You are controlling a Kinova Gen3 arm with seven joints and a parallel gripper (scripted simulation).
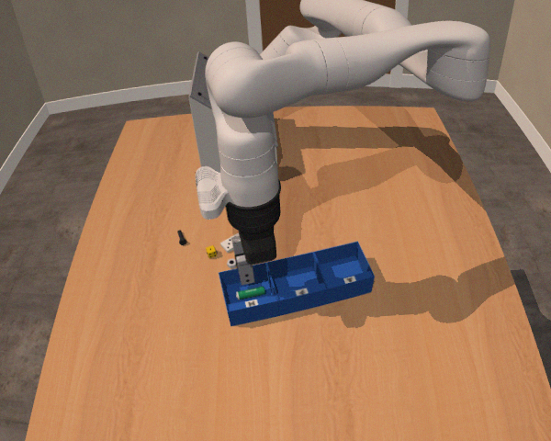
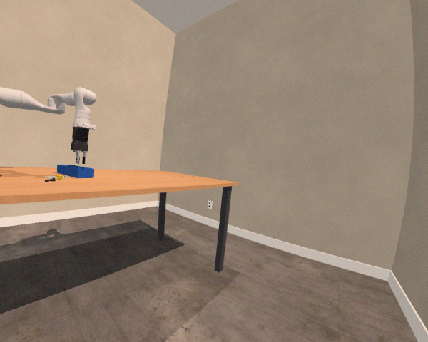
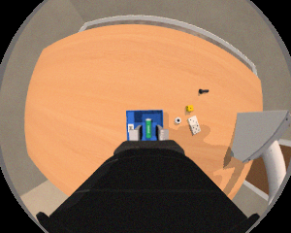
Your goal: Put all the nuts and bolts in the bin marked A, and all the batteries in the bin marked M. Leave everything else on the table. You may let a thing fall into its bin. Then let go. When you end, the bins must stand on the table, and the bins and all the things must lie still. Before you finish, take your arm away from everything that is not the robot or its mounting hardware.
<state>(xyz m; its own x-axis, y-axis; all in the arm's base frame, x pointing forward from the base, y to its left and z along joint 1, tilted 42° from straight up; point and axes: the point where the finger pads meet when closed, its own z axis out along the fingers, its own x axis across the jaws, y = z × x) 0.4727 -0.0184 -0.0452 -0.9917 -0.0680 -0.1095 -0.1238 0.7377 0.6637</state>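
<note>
The silver nut is 80 mm below my hand, 80 mm behind it and 30 mm to the right of it. Round my hand: yellow die: 110 mm behind, 80 mm below, 60 mm to the right; green battery: 70 mm below; blue three-compartment bin: 80 mm to the left, 60 mm below.
</note>
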